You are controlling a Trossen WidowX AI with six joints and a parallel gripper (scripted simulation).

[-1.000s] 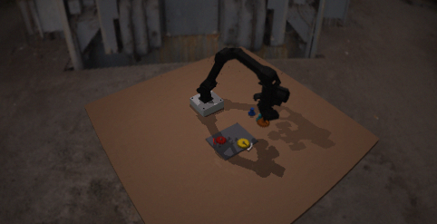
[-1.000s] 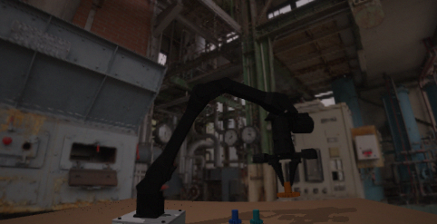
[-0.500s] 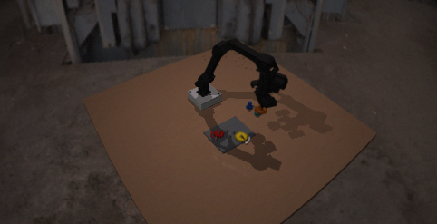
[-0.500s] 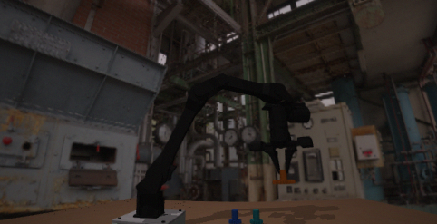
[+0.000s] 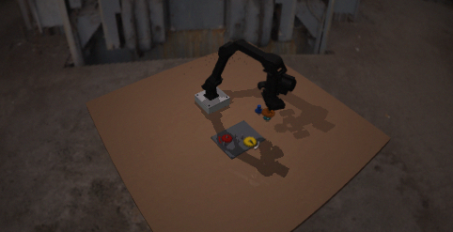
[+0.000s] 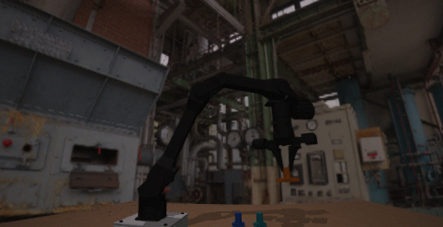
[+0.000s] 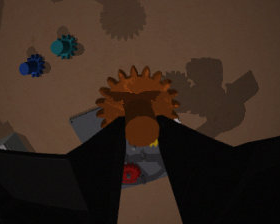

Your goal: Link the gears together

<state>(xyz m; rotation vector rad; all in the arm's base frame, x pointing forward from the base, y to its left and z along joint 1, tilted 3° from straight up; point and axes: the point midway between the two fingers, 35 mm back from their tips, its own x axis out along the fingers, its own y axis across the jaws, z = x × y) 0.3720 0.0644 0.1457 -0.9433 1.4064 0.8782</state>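
Right now the red gear is 9 cm behind my gripper tip, 18 cm to the right of it and 15 cm below it. The rest, counted from my gripper tip: yellow gear (11 cm to the right, 15 cm below); orange gear (1 cm below); white arrow (4 cm ahead, 9 cm to the right, 16 cm below).
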